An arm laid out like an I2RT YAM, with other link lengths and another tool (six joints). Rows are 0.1 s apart.
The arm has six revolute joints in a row. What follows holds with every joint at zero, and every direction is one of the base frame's.
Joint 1 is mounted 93.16 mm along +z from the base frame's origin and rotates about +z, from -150 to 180 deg.
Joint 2 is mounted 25.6 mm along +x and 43.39 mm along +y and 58.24 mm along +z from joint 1 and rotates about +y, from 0 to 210 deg.
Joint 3 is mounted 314.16 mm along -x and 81.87 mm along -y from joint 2 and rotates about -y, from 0 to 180 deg.
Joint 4 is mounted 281.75 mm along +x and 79.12 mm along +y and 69 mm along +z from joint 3 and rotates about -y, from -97 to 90 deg.
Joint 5 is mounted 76.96 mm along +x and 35.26 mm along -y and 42.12 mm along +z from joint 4 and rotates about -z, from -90 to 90 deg.
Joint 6 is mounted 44.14 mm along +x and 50.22 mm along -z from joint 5 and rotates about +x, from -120 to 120 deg.
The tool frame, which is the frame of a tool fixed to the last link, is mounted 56 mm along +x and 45 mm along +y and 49 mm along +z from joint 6; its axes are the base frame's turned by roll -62.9, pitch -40.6 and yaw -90 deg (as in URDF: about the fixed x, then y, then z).
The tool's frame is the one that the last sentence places.
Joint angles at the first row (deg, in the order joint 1, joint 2, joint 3, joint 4, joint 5, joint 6):
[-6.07 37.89 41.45 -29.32 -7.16 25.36]
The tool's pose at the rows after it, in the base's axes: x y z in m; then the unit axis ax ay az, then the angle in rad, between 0 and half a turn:
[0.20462 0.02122 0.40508 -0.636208 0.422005 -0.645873 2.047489]
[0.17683 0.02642 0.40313 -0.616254 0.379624 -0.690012 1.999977]
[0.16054 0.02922 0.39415 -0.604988 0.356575 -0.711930 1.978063]
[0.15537 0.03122 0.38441 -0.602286 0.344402 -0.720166 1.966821]
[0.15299 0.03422 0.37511 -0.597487 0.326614 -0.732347 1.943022]
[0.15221 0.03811 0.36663 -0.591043 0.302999 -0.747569 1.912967]
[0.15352 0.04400 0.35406 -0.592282 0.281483 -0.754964 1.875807]
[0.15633 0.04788 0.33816 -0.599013 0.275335 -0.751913 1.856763]
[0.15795 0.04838 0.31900 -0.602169 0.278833 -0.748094 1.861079]
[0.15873 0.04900 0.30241 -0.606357 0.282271 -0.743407 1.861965]
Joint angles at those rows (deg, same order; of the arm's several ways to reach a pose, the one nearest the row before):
[-5.72 28.56 35.92 -25.36 -8.80 24.12]
[-5.61 20.36 31.62 -22.63 -9.63 23.49]
[-5.59 14.63 28.21 -21.58 -10.09 23.14]
[-5.23 11.81 25.63 -20.43 -10.24 22.85]
[-4.25 9.54 22.48 -17.30 -10.30 22.76]
[-2.83 7.84 19.05 -12.71 -10.26 22.59]
[-0.64 6.74 15.22 -7.95 -10.26 22.46]
[0.84 5.93 11.90 -5.30 -10.17 22.46]
[1.32 3.83 8.58 -4.69 -9.63 22.41]
[1.67 1.65 5.83 -4.75 -9.43 22.46]

